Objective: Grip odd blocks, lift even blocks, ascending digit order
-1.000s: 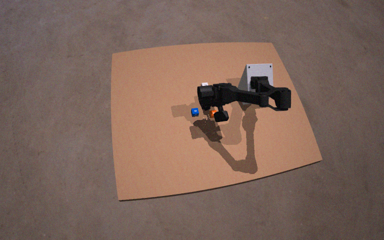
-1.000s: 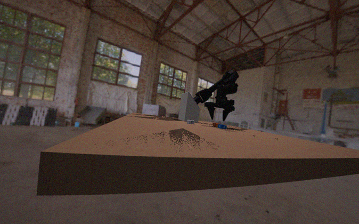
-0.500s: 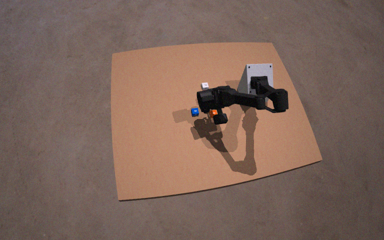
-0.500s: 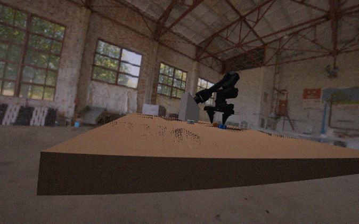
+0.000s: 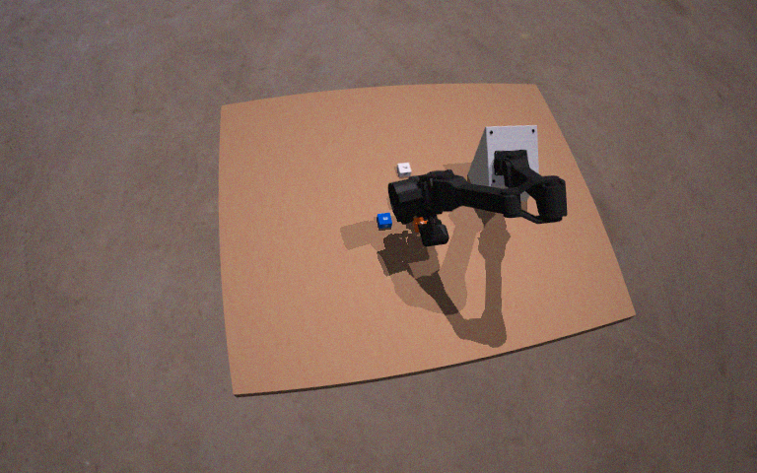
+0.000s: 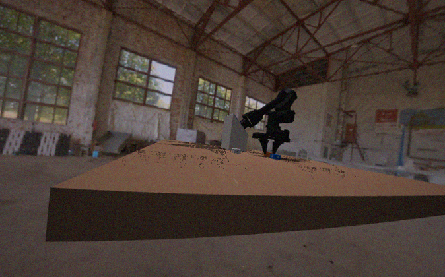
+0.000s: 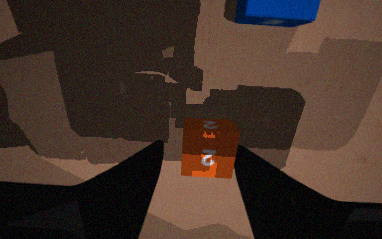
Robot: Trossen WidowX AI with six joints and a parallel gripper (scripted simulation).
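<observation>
Right now the blue block is 90 mm ahead of my gripper tip and 30 mm to the right of it. The rest, counted from my gripper tip: white block 180 mm to the right, 10 mm ahead; orange block right at my gripper tip.
</observation>
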